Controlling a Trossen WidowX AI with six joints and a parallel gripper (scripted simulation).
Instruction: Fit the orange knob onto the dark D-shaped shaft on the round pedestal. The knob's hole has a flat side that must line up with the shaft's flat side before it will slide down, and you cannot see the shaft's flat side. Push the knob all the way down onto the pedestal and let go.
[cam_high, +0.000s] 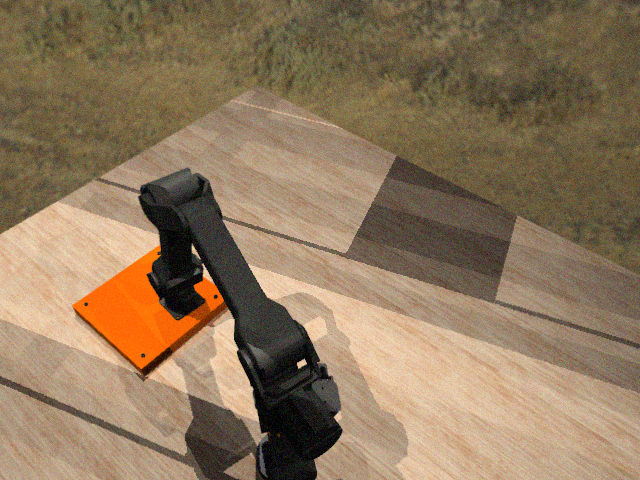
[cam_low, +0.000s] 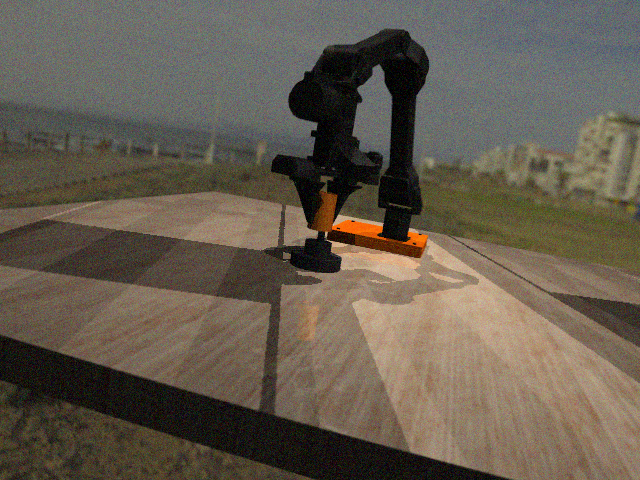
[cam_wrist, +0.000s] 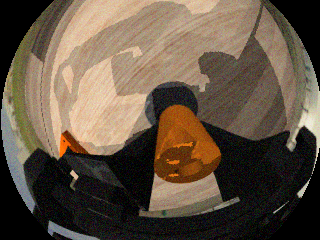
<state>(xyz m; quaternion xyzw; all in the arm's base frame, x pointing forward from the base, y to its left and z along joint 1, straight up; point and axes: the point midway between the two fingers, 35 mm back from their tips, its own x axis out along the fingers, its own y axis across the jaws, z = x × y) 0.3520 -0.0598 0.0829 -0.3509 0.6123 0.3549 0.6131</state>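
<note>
The dark round pedestal is 40 mm below my gripper tip. The rest, counted from my gripper tip: orange knob (20 mm above).
</note>
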